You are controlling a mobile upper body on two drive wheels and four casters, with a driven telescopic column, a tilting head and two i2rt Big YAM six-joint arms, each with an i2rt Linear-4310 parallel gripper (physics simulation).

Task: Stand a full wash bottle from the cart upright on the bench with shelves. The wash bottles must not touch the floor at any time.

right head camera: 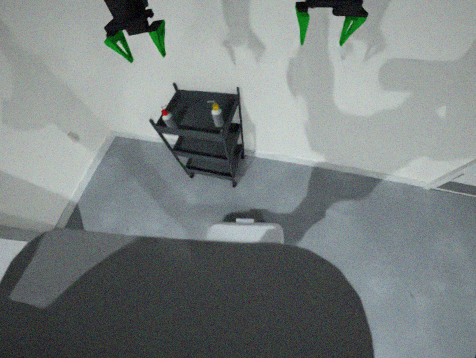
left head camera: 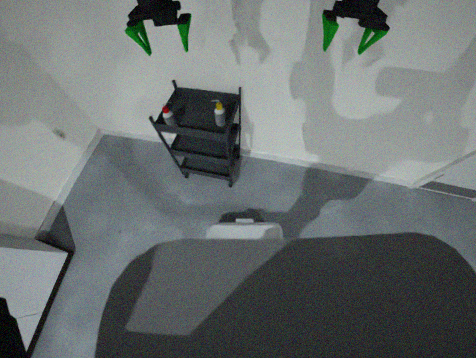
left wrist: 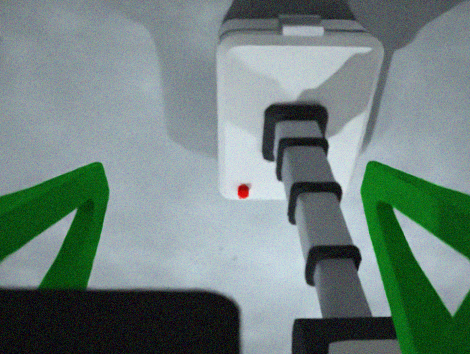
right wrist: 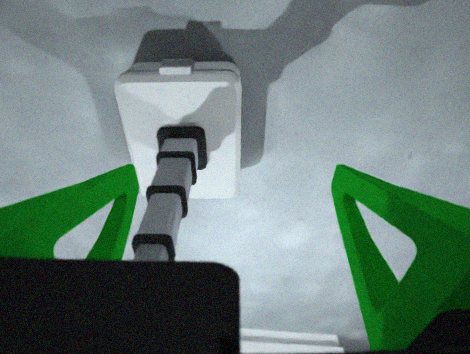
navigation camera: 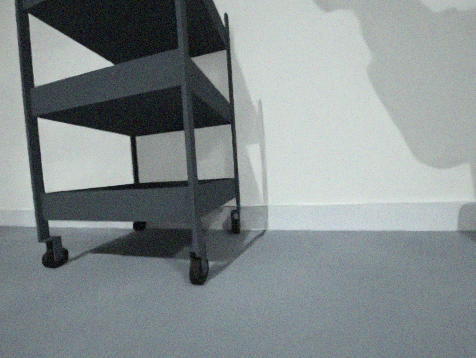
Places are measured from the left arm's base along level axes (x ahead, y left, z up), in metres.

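Pixels of known places: left gripper, fingertip midpoint: (right head camera: 148, 58) (left head camera: 168, 52) (left wrist: 234, 176); right gripper, fingertip midpoint: (right head camera: 321, 44) (left head camera: 341, 52) (right wrist: 235, 175).
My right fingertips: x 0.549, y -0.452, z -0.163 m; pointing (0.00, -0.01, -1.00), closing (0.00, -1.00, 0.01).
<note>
For each thing: its top centre in the pictures, then the offset to it from my right fingertips.
- red-capped wash bottle, top centre: (left head camera: 164, 102) (right head camera: 162, 105) dz -0.410, dx +0.276, dy +0.666 m
- yellow-capped wash bottle, top centre: (left head camera: 216, 99) (right head camera: 212, 100) dz -0.410, dx +0.289, dy +0.385 m
A dark three-tier cart (left head camera: 195, 127) (right head camera: 197, 131) (navigation camera: 112, 75) stands near the wall. On its top tray a red-capped wash bottle (left head camera: 170, 117) (right head camera: 168, 120) stands at the left and a yellow-capped wash bottle (left head camera: 219, 116) (right head camera: 217, 117) at the right, both upright. Their fill levels are too small to tell. My left gripper (left head camera: 169, 52) (right head camera: 148, 59) (left wrist: 234, 176) is open and empty, in the air, apart from the cart. My right gripper (left head camera: 342, 52) (right head camera: 321, 45) (right wrist: 235, 175) is open and empty, farther right. The bench with shelves cannot be made out.
My white base (left head camera: 245, 231) (right head camera: 245, 233) (left wrist: 300, 65) (right wrist: 215, 100) is on the floor in front of the cart. A white surface with a dark edge (left head camera: 32, 275) lies at the lower left in the left head camera. Walls stand behind and left of the cart.
</note>
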